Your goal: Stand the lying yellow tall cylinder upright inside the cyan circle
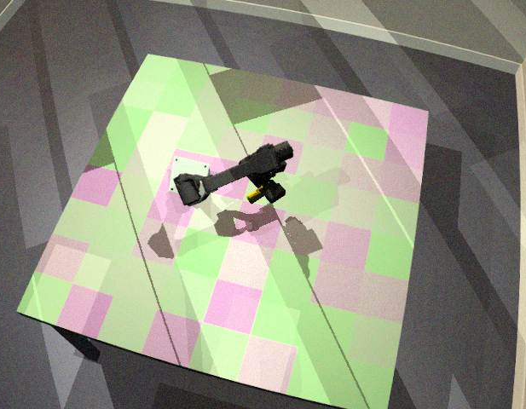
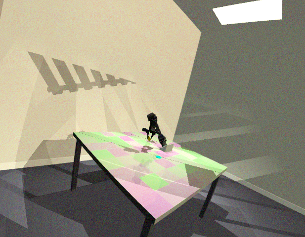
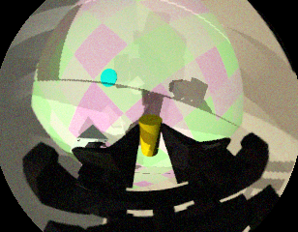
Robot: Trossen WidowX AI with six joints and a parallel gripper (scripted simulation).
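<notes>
The cyan circle lies 150 mm to the left of my gripper tip, 140 mm below it and 40 mm behind it. Also, from my gripper tip: yellow tall cylinder (20 mm to the right, 10 mm behind).
</notes>
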